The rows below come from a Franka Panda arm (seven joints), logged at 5 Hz.
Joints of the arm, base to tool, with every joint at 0 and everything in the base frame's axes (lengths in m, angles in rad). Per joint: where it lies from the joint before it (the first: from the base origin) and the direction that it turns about. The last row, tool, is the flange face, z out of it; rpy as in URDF.
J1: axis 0 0 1 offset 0 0 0.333
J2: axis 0 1 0 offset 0 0 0
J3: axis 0 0 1 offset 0 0 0.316
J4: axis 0 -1 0 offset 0.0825 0 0
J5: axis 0 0 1 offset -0.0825 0 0.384
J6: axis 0 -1 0 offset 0 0 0
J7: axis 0 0 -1 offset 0.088 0 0
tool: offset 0 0 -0.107 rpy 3.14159 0 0
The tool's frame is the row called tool.
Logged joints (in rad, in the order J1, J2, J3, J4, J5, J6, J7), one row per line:
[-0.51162, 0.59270, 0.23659, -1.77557, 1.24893, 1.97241, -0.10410]
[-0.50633, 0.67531, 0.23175, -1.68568, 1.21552, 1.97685, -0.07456]
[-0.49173, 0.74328, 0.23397, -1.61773, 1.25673, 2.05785, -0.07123]
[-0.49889, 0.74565, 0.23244, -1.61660, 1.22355, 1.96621, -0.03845]
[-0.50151, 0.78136, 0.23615, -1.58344, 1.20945, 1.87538, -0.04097]
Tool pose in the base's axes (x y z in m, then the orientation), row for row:
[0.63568, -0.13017, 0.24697, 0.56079, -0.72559, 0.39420, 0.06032]
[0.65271, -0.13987, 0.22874, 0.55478, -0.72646, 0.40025, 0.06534]
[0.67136, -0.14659, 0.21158, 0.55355, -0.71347, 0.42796, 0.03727]
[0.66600, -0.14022, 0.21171, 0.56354, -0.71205, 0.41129, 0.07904]
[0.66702, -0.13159, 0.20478, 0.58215, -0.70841, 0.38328, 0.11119]
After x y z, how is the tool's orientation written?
As a quaternion, w x y z.
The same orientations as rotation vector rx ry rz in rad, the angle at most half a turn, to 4 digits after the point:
[-1.7097, 0.9289, 0.1421]
[-1.7161, 0.9455, 0.1544]
[-1.6863, 1.0115, 0.0881]
[-1.6759, 0.9680, 0.1860]
[-1.6544, 0.8951, 0.2597]

